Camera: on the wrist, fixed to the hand. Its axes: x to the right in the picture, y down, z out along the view.
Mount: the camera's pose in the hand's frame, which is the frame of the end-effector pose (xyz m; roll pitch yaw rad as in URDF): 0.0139 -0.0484 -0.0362 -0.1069 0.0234 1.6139
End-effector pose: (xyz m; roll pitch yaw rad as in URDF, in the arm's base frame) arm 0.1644 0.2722 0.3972 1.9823 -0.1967 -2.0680
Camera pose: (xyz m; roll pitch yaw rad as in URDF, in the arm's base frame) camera 0.2013 0.2300 0.3706 -2.6862 -1.1164 2.1115
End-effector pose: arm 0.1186 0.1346 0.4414 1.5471 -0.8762 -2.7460
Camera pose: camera 0.0890 0.0843 0.4206 -1.6408 -0.6506 0.3364
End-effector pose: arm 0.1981 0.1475 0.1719 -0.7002 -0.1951 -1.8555
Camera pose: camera 0.1366 0.1520 0.1780 -0.3296 0.7172 -0.3990
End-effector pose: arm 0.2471 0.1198 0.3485 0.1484 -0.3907 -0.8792
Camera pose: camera 0.2330 0.0702 0.3141 -0.5057 -0.0989 0.7794
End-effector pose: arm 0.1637 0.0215 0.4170 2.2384 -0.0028 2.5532
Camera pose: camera 0.1197 -0.0193 0.4014 3.0956 -0.9252 0.9070
